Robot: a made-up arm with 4 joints. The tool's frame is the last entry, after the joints.
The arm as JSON. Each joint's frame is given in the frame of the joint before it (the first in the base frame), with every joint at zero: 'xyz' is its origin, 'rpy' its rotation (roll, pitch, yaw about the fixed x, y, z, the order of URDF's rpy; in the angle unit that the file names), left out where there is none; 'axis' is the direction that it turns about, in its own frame. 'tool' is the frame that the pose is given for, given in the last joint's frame.
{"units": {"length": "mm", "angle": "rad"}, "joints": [
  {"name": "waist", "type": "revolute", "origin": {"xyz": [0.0, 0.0, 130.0]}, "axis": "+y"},
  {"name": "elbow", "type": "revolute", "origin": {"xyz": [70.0, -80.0, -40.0]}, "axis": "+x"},
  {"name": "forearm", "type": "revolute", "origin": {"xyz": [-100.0, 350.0, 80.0]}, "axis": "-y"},
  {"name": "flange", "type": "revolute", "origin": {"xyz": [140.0, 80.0, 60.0]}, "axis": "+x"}
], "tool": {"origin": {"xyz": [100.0, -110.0, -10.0]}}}
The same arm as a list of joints. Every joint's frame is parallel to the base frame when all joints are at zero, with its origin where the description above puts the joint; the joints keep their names.
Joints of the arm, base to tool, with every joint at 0 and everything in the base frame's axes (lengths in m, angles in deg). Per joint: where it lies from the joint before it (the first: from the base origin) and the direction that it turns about. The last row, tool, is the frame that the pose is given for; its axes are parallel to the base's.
waist: axis 0 1 0 xyz 0.0000 0.0000 0.1300
elbow: axis 1 0 0 xyz 0.0700 -0.0800 -0.0400
forearm: axis 0 -1 0 xyz -0.1000 0.3500 0.0800
flange: axis 1 0 0 xyz 0.1400 0.0800 0.0600
tool: xyz 0.1000 -0.1100 -0.0100

